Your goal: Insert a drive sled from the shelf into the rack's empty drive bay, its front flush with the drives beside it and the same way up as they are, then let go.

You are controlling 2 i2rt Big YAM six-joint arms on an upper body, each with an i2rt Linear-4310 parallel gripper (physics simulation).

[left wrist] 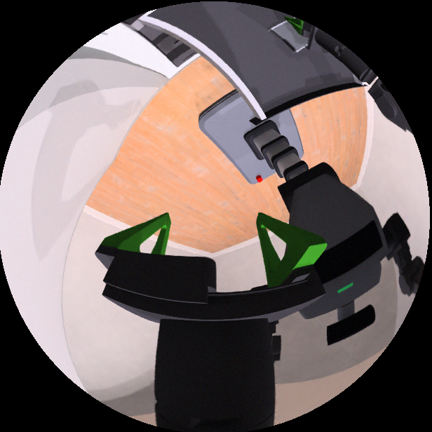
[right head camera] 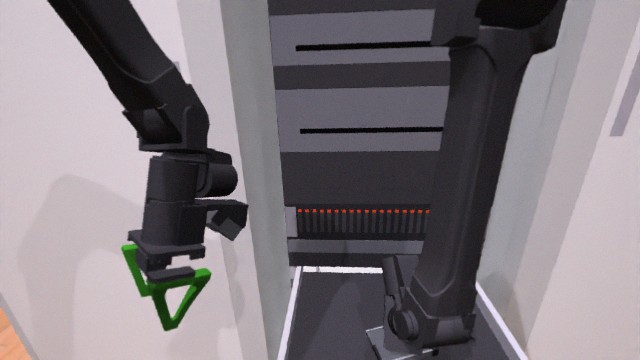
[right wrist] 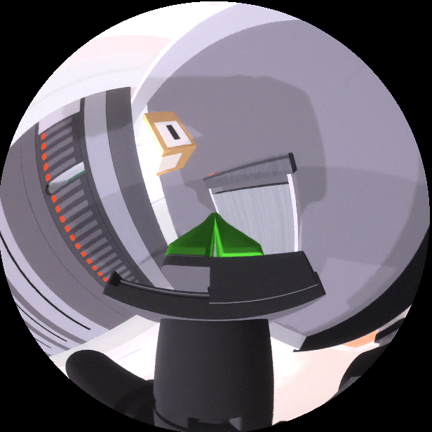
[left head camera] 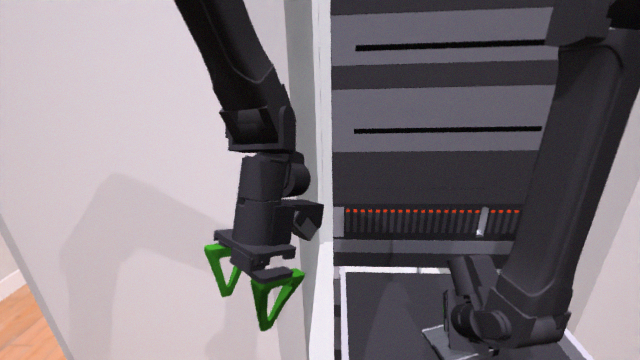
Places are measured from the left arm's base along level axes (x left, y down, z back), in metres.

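Pixels of known places: left gripper, between the fingertips: (right head camera: 157,311) (left head camera: 244,311); right gripper, between the fingertips: (left head camera: 451,319).
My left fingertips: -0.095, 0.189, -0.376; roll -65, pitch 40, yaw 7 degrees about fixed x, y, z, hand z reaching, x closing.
Note:
For each thing: its top centre in the pictures, then the offset to it from my left fingertips, as dx, dy, dz. Level surfaces: height alone.
- drive sled, centre of its top: (right head camera: 400,338) (left head camera: 459,338) -0.366, +0.205, -0.138
- dark shelf, height of its surface: dy +0.222
- empty drive bay, centre of its top: (left head camera: 471,190) -0.470, +0.001, -0.406
The drive sled (left head camera: 434,341) (right head camera: 376,342) (left wrist: 289,37) (right wrist: 255,212) is a flat, light-grey tray with a dark front strip that bears a small orange mark. It lies flat on the dark shelf (left head camera: 372,295) (right head camera: 320,300) (left wrist: 235,42). The empty drive bay (left head camera: 482,221) (right wrist: 68,178) shows as a bright gap in the row of drives (left head camera: 410,223) (right head camera: 357,223); the right arm hides it in the right head view. My right gripper (right wrist: 214,217) is shut and empty, low beside or over the sled; contact cannot be told. My left gripper (left head camera: 245,312) (right head camera: 158,312) (left wrist: 213,217) is wide open and empty, left of the rack.
A tan and white box (right wrist: 169,142) stands on the shelf near the rack, beyond the sled. A pale rack post (left head camera: 322,150) (right head camera: 252,150) stands between the left arm and the rack. The shelf has a raised white rim (left wrist: 220,60). Grey panels with black slots rise above the drives.

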